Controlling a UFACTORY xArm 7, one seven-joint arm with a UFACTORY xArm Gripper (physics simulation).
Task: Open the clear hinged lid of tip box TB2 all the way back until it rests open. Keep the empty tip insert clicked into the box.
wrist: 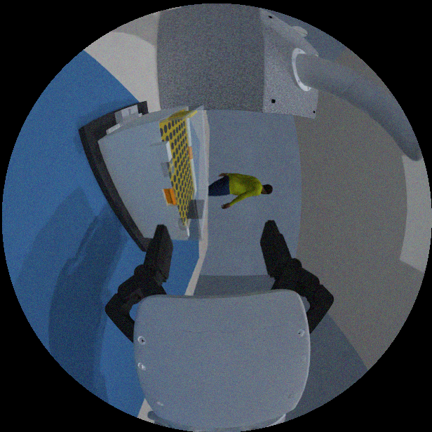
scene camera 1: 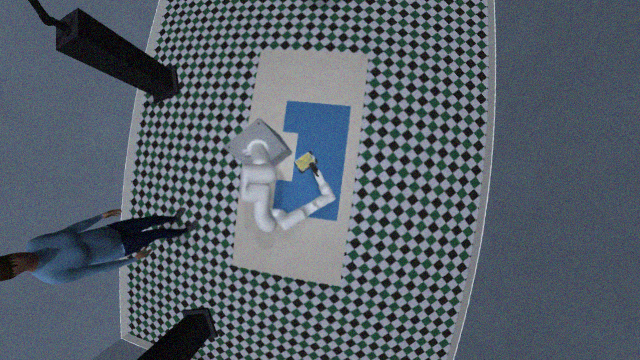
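Where they show: gripper, fingertip midpoint: (scene camera 1: 312,163); arm's base, link origin: (scene camera 1: 257,148).
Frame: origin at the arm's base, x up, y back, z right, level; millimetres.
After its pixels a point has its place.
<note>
Tip box TB2 (scene camera 1: 305,161) {x -188, y -248, z 131 mm} (wrist: 132,180) has a pale body in a black base (wrist: 107,187) and stands on the blue mat. Its yellow perforated insert (wrist: 177,165) sits in the top of the box, with no tips seen. The clear lid (wrist: 199,190) shows faintly over the insert; its exact angle is hard to tell. An orange tab (wrist: 170,196) shows on the box side. My gripper (scene camera 1: 314,165) {x -172, y -291, z 162 mm} (wrist: 215,233) is open and empty at one end of the box. In the wrist view one finger overlaps the box's lower end; the other is well out beyond the lid side.
The blue mat (scene camera 1: 325,125) {x -264, y -452, z -109 mm} (wrist: 50,130) lies on the cream table (scene camera 1: 315,75) {x -268, y -478, z -529 mm}. The grey robot base (scene camera 1: 260,130) {x 62, y -66, z -80 mm} (wrist: 210,60) stands beyond the box. A person in blue (scene camera 1: 75,255) stands beside the table. A person in yellow (wrist: 245,187) shows beyond the table edge.
</note>
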